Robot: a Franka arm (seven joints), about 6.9 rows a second.
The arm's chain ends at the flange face. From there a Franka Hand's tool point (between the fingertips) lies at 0.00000 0.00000 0.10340 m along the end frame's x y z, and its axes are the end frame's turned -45 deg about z.
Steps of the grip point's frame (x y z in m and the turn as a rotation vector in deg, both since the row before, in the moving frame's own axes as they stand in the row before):
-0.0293, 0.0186, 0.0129, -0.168, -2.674, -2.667
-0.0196, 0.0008, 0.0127, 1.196, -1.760, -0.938
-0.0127, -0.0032, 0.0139, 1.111, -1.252, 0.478
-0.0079, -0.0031, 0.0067, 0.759, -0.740, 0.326
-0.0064, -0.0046, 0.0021, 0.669, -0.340, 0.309
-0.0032, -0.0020, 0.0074, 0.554, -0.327, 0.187
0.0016, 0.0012, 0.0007, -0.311, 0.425, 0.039
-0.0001, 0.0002, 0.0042, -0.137, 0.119, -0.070
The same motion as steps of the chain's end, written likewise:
-0.0045, 0.0302, 0.0130, -2.010, -1.772, -2.667
-0.0095, 0.0137, 0.0128, -0.399, -2.090, -0.938
-0.0082, 0.0066, 0.0139, -0.100, -1.671, 0.478
-0.0059, 0.0034, 0.0067, 0.013, -1.060, 0.326
-0.0065, 0.0017, 0.0021, 0.233, -0.713, 0.309
-0.0026, 0.0011, 0.0074, 0.161, -0.623, 0.187
0.0010, -0.0001, 0.0007, 0.081, 0.520, 0.039
-0.0003, 0.0002, 0.0042, -0.013, 0.181, -0.070

